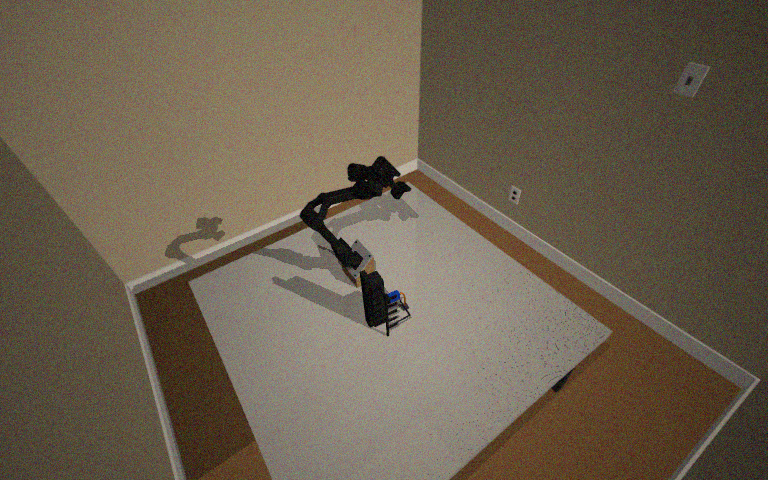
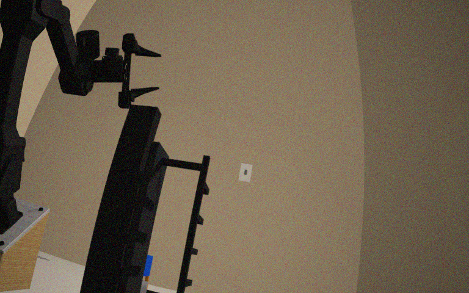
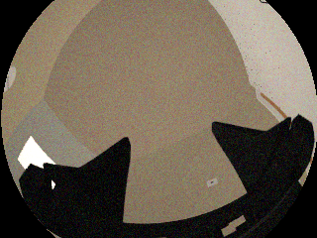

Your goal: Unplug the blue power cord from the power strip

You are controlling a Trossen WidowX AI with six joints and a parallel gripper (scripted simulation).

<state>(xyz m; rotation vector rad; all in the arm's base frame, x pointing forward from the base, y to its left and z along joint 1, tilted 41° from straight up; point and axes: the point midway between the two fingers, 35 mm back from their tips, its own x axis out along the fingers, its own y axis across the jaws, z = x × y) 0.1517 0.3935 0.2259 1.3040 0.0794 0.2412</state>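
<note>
Right now the blue plug is 430 mm below my gripper tip, 160 mm to the right of it and 100 mm ahead of it. Also, from my gripper tip: black slab (410 mm below, 230 mm to the right, 80 mm ahead).
</note>
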